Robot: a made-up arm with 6 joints.
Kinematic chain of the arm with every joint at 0, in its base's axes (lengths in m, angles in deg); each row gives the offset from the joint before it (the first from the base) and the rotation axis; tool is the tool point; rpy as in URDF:
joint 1: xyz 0 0 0.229 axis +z
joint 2: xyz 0 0 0 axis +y
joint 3: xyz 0.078 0 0.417 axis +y
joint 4: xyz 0.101 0 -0.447 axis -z
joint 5: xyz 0 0 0 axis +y
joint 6: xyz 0.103 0 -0.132 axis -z
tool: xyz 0 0 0 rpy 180 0 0
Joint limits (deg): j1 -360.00..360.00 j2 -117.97..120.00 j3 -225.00..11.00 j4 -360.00..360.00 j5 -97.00..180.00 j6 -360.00..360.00
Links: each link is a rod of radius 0.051 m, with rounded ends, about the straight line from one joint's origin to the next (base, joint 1, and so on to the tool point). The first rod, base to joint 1, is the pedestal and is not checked.
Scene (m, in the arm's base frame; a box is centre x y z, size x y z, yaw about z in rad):
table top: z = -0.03
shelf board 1: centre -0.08 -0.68 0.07 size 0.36 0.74 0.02 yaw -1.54
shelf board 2: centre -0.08 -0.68 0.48 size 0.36 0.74 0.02 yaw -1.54
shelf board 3: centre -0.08 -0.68 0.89 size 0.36 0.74 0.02 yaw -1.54
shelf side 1: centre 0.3 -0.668 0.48 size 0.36 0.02 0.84 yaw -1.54
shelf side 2: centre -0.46 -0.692 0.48 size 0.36 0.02 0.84 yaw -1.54
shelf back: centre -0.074 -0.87 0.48 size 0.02 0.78 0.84 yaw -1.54
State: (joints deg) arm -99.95 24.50 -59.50 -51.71 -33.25 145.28
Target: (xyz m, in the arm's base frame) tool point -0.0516 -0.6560 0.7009
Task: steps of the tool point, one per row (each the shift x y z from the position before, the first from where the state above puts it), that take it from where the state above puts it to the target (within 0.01 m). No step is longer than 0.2 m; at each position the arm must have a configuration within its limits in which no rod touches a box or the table.
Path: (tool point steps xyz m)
1: -0.0265 0.0901 0.0046
2: -0.0108 0.0957 0.0017
3: 0.0051 0.0978 -0.0015
4: 0.0205 0.0960 -0.0049
5: -0.0411 -0.0615 0.1140
6: -0.0189 -0.0200 0.1466
7: 0.0089 0.0305 0.1603
8: -0.0115 -0.0897 0.0166
9: 0.0023 -0.0945 0.0000
10: 0.0178 -0.0949 -0.0165

